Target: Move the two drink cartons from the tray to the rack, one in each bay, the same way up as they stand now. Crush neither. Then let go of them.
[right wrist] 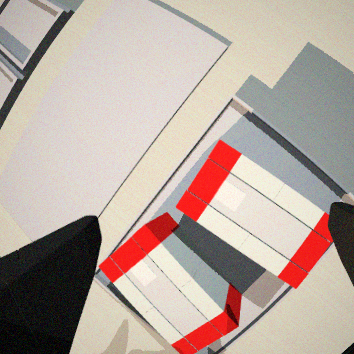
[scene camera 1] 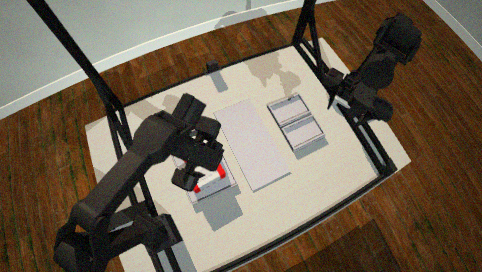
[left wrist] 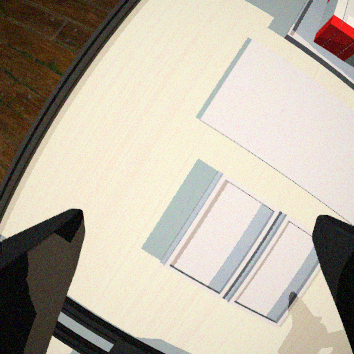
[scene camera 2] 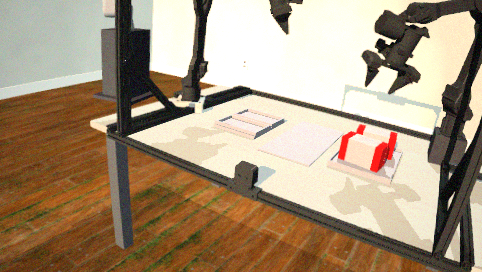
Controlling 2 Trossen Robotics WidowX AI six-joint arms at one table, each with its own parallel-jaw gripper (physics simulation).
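Pixels of known places: left gripper, between the fingertips: (scene camera 1: 341,117) (left wrist: 203,225) (scene camera 2: 286,33); right gripper, between the fingertips: (right wrist: 218,222) (scene camera 2: 377,90); left arm's base, origin of its link: (scene camera 1: 344,93) (scene camera 2: 190,99); right arm's base, origin of its link: (scene camera 1: 156,234) (scene camera 2: 450,133).
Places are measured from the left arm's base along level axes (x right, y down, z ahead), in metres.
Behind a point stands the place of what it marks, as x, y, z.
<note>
Two drink cartons, white with red bands at both ends, sit side by side in the tray (scene camera 1: 215,193) @[0.230, 0.030, 0.641] (scene camera 2: 360,174) @[0.451, 0.031, 0.520] (left wrist: 320,61) @[0.243, 0.030, 0.535] (right wrist: 297,154) @[0.233, 0.030, 0.644]. One carton (right wrist: 260,215) @[0.287, -0.038, 0.611] is nearer the middle of the right wrist view; the other carton (right wrist: 170,295) @[0.369, -0.038, 0.550] is lower left. The rack (scene camera 1: 296,123) @[0.118, 0.018, 0.247] (scene camera 2: 235,130) @[0.221, 0.026, 0.180] (left wrist: 255,256) @[0.129, 0.026, 0.230] has two bays, both empty. My right gripper (scene camera 2: 380,89) @[0.271, -0.162, 0.589] (right wrist: 218,222) @[0.271, -0.162, 0.589] is open above the cartons, its fingers apart from them; in scene camera 1 it hides much of them. My left gripper (left wrist: 203,225) @[0.024, -0.277, 0.326] is open and empty, high above the table on the rack's side.
A flat pale board (scene camera 1: 254,147) @[0.207, 0.032, 0.419] (scene camera 2: 302,144) @[0.274, 0.032, 0.388] (left wrist: 290,115) @[0.182, 0.032, 0.438] (right wrist: 110,100) @[0.197, 0.032, 0.438] lies on the table between tray and rack. A small dark block (scene camera 1: 213,66) @[0.536, -0.006, 0.220] (scene camera 2: 246,175) @[0.562, 0.000, 0.213] stands at the table's edge. Dark frame posts (scene camera 1: 306,25) @[0.292, -0.113, -0.143] (scene camera 2: 123,70) @[0.324, -0.162, -0.145] rise at the table's sides.
</note>
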